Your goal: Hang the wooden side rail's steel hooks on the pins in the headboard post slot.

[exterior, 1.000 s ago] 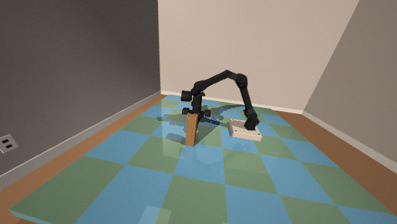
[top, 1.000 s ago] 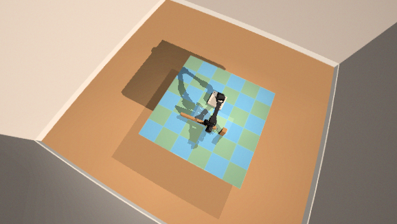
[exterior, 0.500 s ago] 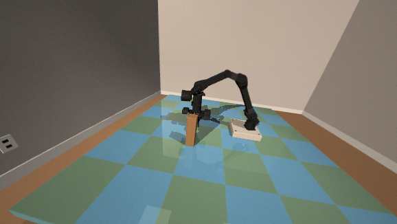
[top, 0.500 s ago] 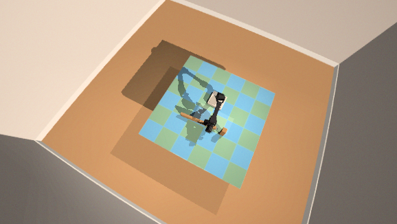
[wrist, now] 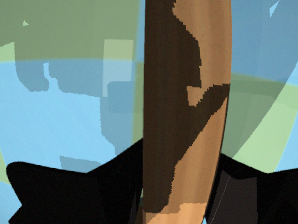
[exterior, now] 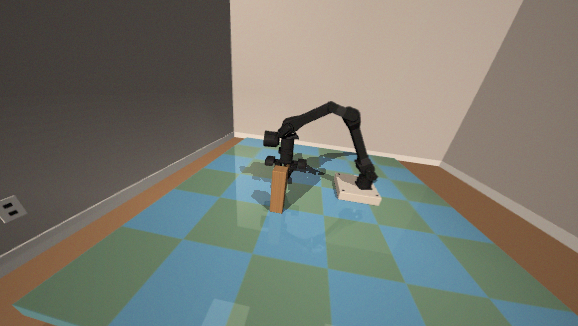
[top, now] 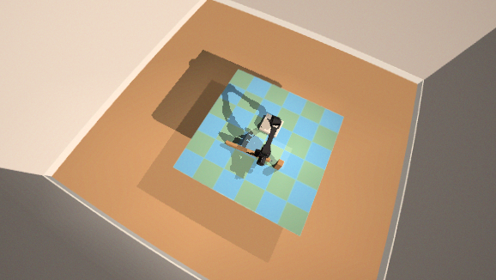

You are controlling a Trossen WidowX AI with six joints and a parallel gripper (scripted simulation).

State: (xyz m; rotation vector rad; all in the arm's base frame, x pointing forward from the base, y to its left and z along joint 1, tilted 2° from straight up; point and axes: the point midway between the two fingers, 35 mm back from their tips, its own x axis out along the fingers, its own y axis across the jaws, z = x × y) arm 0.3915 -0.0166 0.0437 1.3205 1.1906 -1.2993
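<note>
My gripper tip is now 3 cm short of the wooden headboard post, 16 cm to the right of it and 4 cm below it.
</note>
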